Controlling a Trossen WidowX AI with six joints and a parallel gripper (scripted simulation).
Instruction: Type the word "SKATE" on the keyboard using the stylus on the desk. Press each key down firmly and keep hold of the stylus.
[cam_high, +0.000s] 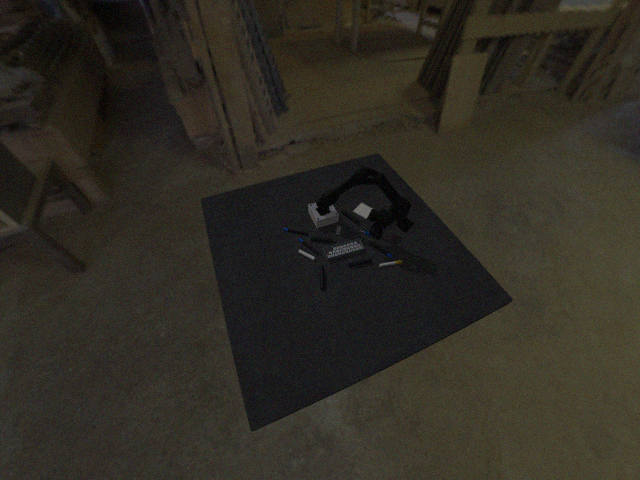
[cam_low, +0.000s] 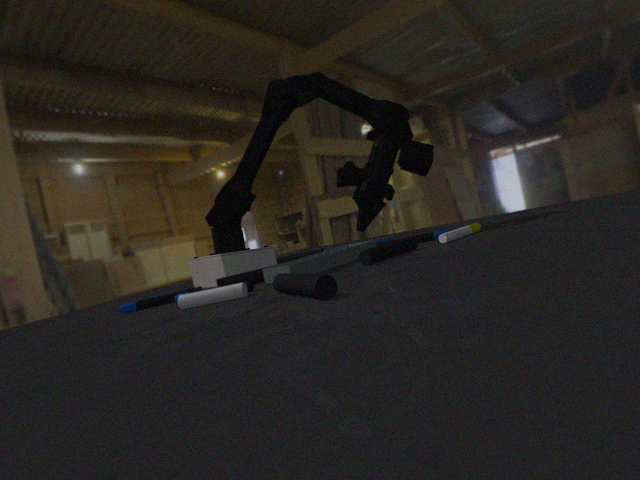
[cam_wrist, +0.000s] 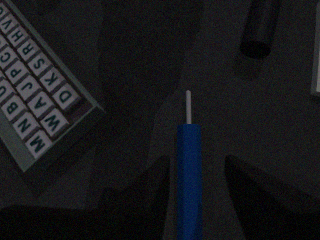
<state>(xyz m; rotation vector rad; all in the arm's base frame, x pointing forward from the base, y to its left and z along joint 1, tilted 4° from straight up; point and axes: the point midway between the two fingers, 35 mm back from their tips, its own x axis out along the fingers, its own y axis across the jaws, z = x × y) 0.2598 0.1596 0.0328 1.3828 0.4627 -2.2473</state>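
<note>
The blue stylus is 10 mm behind my gripper tip, 10 mm to the right of it and 40 mm below it. From my gripper tip the other things lie so: white pad 160 mm behind, 90 mm to the left, 40 mm below; yellow-tipped marker 220 mm ahead, 20 mm to the right, 40 mm below.
</note>
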